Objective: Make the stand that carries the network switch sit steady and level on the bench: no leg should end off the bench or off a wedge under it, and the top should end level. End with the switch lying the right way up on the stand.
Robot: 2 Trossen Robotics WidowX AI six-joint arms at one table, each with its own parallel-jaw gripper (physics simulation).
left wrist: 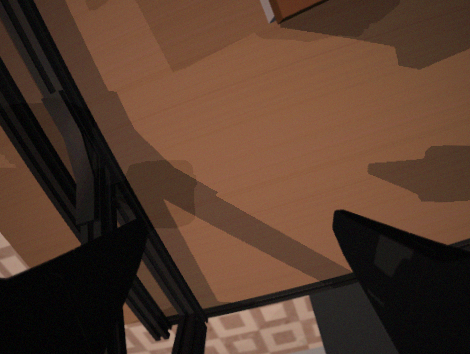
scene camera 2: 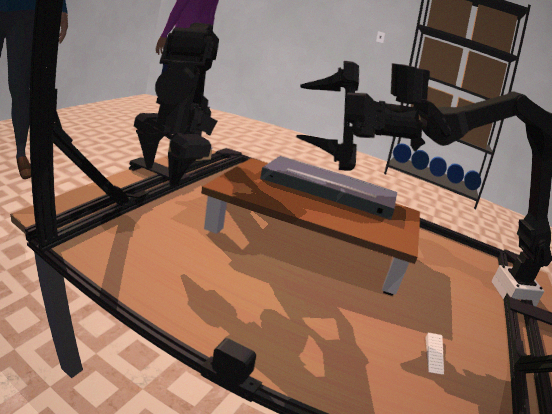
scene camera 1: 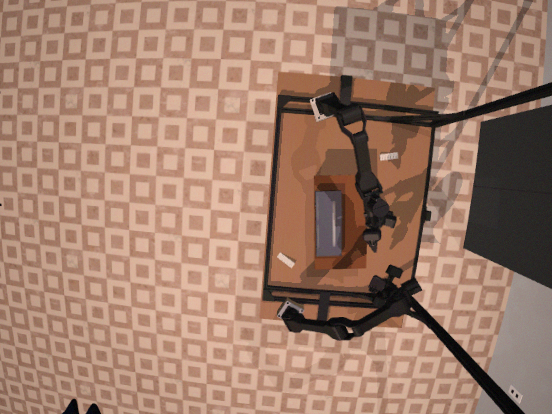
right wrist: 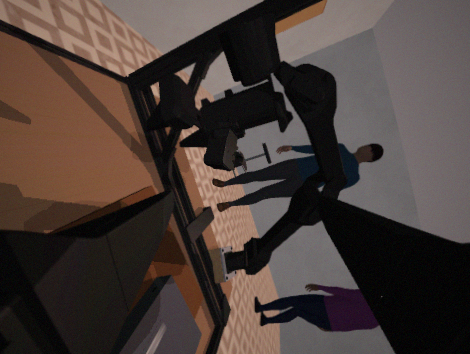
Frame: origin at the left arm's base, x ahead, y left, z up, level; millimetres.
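Seen in the pictures: left gripper, between the fingertips: (left wrist: 240,224) (scene camera 2: 160,177) (right wrist: 164,137); right gripper, between the fingertips: (scene camera 2: 298,110) (scene camera 1: 376,246) (right wrist: 247,200); left arm's base, origin of its link: (scene camera 1: 290,313) (right wrist: 229,262); right arm's base, origin of its link: (scene camera 2: 521,277) (scene camera 1: 324,106).
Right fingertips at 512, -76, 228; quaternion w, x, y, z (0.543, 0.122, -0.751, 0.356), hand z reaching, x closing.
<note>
Pixels of each thing's middle, then the offset from my right fingertips to it, as dx, dy, dz.
- grey switch, middle of its body: (scene camera 2: 332,185) (scene camera 1: 328,223) -32, +170, -170
- front leg, middle of its body: (scene camera 2: 215,211) -114, -59, -238
- white ribbed wedge, middle of its body: (scene camera 2: 435,353) (scene camera 1: 388,156) +377, +65, -282
- white wedge, middle of its body: (scene camera 1: 285,260) -302, +228, -282
The orange-brown stand (scene camera 1: 355,252) (scene camera 2: 350,225) (left wrist: 295,7) is on the bench. The grey switch (scene camera 1: 329,224) (scene camera 2: 325,185) (right wrist: 165,320) lies flat on its top, toward the left in scene camera 1. A front leg (scene camera 2: 215,215) and another (scene camera 2: 395,275) show; far legs are hidden. The right one has a dark underside; I cannot tell whether it touches. A white ribbed wedge (scene camera 1: 389,156) (scene camera 2: 435,353) and another white wedge (scene camera 1: 286,260) lie apart from the stand. My left gripper (scene camera 1: 385,280) (scene camera 2: 162,176) (left wrist: 240,224) (right wrist: 164,137) is open, pointing down. My right gripper (scene camera 1: 374,248) (scene camera 2: 300,111) (right wrist: 247,200) is open, level, above the stand.
Black frame rails (scene camera 1: 274,200) (scene camera 2: 125,315) run along the bench edges. A black box (scene camera 2: 234,359) sits on the near rail in scene camera 2. Black posts (scene camera 2: 45,125) rise from the frame. The left gripper is near the lower right bench corner in scene camera 1.
</note>
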